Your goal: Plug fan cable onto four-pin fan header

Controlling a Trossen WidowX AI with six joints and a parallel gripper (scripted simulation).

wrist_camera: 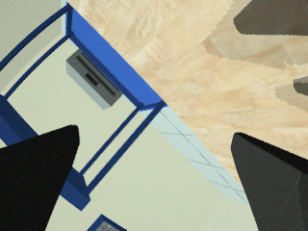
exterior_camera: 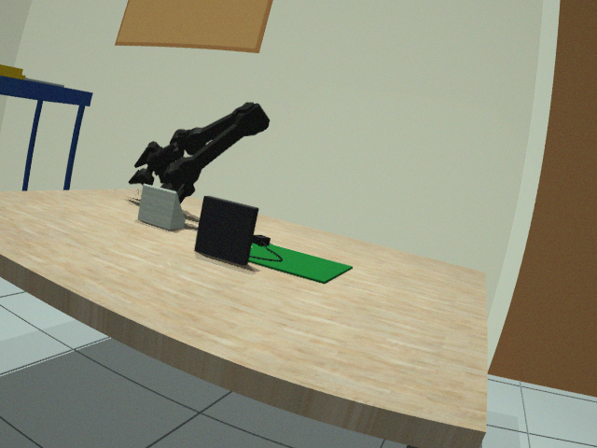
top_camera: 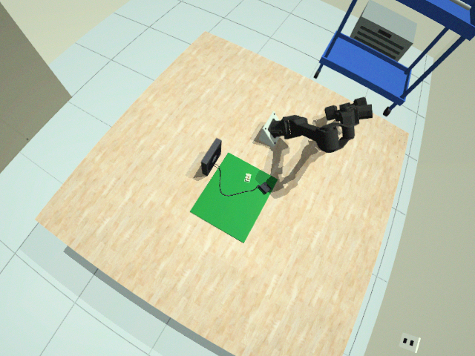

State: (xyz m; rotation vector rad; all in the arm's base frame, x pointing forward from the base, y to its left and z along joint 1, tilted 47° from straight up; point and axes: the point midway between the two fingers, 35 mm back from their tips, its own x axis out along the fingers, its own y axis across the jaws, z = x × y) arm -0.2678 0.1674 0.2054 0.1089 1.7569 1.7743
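Now: gripper tip 550 mm short of the dark fan plug, 190 mm to the left of it and 60 mm above it. Round my gripper tip: green board: 630 mm ahead, 290 mm to the right, 90 mm below; white four-pin header: 540 mm ahead, 280 mm to the right, 80 mm below; black fan: 550 mm ahead, 430 mm to the right, 20 mm below.
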